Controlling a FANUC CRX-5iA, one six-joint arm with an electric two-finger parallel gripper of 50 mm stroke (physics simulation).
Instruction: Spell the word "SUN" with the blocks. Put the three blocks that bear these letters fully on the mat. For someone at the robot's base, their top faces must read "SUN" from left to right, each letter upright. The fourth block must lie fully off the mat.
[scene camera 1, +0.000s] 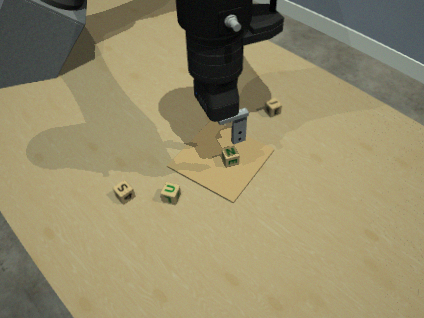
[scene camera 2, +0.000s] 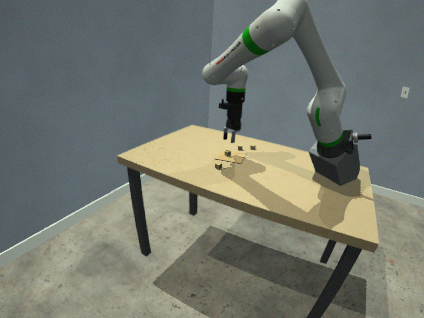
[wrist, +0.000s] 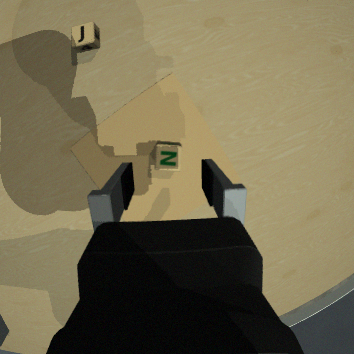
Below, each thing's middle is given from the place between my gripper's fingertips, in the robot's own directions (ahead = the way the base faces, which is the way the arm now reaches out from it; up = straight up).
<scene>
Right now the n block (wrist: 167, 154) is 70 mm below my hand. From my hand the other things lie so: j block (wrist: 85, 36) (50 mm behind, 150 mm to the left, 70 mm below); then mat (scene camera 1: 200, 160) (20 mm behind, 10 mm to the right, 80 mm below).
</scene>
